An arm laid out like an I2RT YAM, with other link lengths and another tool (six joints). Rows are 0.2 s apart.
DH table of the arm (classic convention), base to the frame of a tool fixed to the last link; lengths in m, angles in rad. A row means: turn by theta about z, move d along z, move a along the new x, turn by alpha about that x. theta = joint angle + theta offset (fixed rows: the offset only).
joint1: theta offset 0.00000, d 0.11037, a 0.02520, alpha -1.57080
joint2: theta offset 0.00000, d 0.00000, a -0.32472, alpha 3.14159
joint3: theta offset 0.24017, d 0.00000, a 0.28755, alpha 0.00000
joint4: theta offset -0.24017, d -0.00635, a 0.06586, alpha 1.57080
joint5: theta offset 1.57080, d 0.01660, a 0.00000, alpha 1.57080
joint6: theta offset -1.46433, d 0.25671, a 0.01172, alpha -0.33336
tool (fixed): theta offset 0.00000, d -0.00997, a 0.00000, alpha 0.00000
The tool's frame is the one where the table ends.
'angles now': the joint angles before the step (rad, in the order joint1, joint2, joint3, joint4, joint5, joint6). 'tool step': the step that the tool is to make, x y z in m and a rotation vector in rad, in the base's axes. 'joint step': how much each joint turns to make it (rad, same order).
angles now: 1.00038, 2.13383, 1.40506, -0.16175, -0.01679, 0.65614
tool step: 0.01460, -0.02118, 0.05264, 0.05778, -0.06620, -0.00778
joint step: -0.03950, -0.13120, -0.07250, 0.02544, -0.00381, -0.03888
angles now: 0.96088, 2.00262, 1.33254, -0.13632, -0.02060, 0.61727
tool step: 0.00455, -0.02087, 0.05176, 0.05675, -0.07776, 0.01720
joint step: -0.03237, -0.13573, -0.07609, 0.03037, -0.01533, -0.05573
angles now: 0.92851, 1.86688, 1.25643, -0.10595, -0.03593, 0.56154
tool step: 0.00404, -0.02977, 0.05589, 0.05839, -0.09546, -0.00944
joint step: -0.03383, -0.15393, -0.08100, 0.03017, 0.00532, -0.04627
